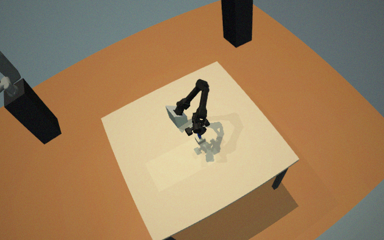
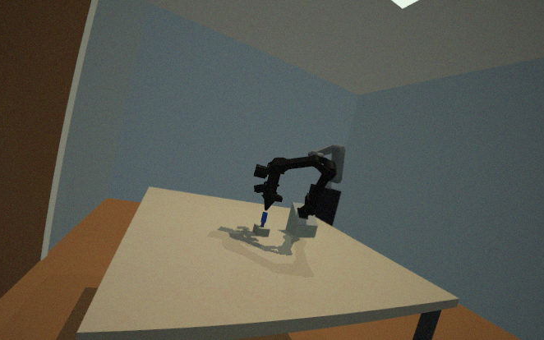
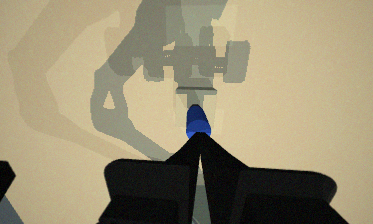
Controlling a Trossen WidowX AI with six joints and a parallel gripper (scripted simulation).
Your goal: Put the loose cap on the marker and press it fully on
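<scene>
The blue cap is 40 mm below my gripper tip. The rest, counted from my gripper tip: grey holder block: 110 mm below.
</scene>
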